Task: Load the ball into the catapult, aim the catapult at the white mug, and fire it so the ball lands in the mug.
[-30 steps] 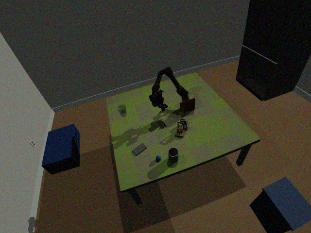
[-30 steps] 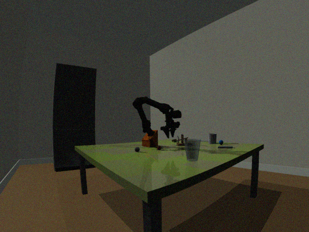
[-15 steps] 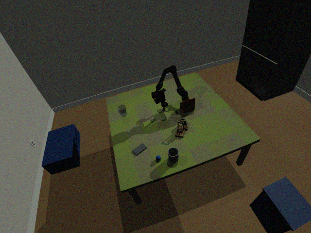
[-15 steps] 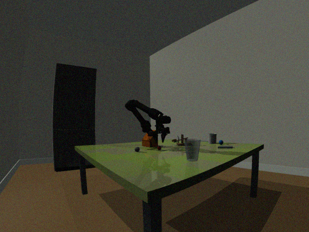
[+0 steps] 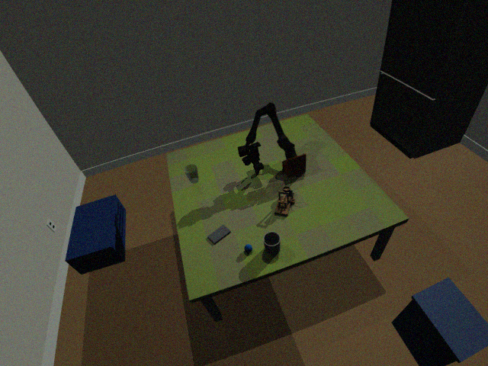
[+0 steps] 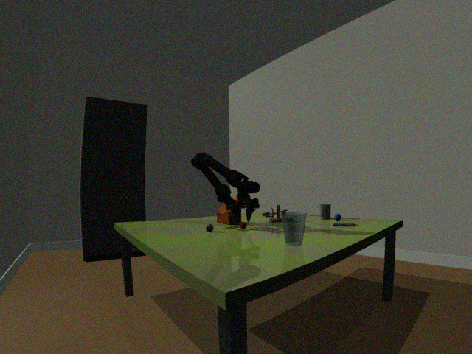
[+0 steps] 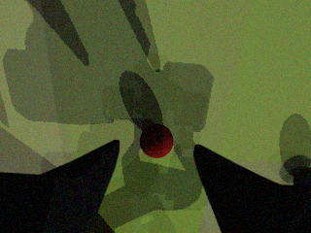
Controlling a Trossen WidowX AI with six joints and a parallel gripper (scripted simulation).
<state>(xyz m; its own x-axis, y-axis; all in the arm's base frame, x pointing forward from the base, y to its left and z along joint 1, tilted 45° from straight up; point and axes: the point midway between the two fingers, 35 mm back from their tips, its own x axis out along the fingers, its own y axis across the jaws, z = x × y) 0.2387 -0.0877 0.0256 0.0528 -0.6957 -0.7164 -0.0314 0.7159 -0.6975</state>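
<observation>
The red ball lies 20 mm below my gripper tip. The rest, counted from my gripper tip: clear glass cup 440 mm ahead, 100 mm to the right; then grey ball 190 mm to the right, 40 mm behind, 20 mm below; then wooden catapult 330 mm to the left, 100 mm behind, 20 mm above.
</observation>
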